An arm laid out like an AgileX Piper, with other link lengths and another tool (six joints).
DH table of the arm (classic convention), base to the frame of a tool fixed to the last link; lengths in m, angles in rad. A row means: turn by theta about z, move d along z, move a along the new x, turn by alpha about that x. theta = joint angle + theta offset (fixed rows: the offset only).
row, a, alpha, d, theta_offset
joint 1, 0, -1.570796, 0.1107, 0
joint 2, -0.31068, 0, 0, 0.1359
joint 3, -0.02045, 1.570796, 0, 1.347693
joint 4, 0, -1.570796, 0.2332, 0
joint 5, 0, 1.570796, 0, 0
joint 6, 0.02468, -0.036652, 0.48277, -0.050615
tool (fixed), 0, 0, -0.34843, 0
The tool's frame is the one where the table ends.
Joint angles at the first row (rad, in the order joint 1, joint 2, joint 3, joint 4, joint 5, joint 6):
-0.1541 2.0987 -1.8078 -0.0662 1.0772 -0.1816
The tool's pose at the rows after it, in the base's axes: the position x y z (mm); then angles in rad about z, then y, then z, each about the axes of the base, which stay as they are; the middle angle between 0 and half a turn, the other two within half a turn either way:
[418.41 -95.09 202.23 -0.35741 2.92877 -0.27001]
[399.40 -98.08 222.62 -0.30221 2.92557 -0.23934]
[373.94 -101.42 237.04 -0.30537 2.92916 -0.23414]
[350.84 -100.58 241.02 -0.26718 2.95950 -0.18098]
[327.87 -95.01 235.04 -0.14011 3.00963 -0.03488]
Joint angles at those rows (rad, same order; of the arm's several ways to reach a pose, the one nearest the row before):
-0.1621 2.0779 -1.8068 -0.0634 1.1669 -0.1767
-0.1804 2.0043 -1.7658 -0.0518 1.1954 -0.1753
-0.2013 1.9146 -1.6782 -0.0453 1.1998 -0.2064
-0.2151 1.8477 -1.5918 -0.0308 1.2094 -0.2393
-0.2194 1.7929 -1.4859 -0.0113 1.2096 -0.2684

